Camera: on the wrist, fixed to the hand. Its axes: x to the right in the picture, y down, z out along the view.
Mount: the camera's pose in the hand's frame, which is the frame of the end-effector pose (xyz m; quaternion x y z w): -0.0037 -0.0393 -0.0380 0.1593 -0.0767 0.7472 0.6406
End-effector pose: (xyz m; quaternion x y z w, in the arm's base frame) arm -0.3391 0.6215 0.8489 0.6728 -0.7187 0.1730 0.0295
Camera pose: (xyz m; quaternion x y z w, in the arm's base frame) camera -0.3076 0.6346 0.8918 0.0881 0.9379 -0.1958 0.2727
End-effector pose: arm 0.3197 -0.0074 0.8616 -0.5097 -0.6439 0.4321 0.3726
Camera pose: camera 0.3423 -0.0085 0.9115 0.7152 -0.0086 -0.6969 0.0524
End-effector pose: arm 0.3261 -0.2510 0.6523 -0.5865 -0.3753 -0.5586 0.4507
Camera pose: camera 0.2766 -0.2745 0.6518 -0.6272 0.0743 0.0837 0.7708
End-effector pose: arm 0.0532 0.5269 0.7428 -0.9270 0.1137 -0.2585 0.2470
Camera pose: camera 0.0330 0.5465 0.7898 -0.4894 0.7054 0.0720 0.5078
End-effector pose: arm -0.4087 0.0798 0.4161 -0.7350 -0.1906 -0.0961 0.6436
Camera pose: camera -0.4240 0.0458 0.4562 -0.5181 0.3624 0.5061 0.5866
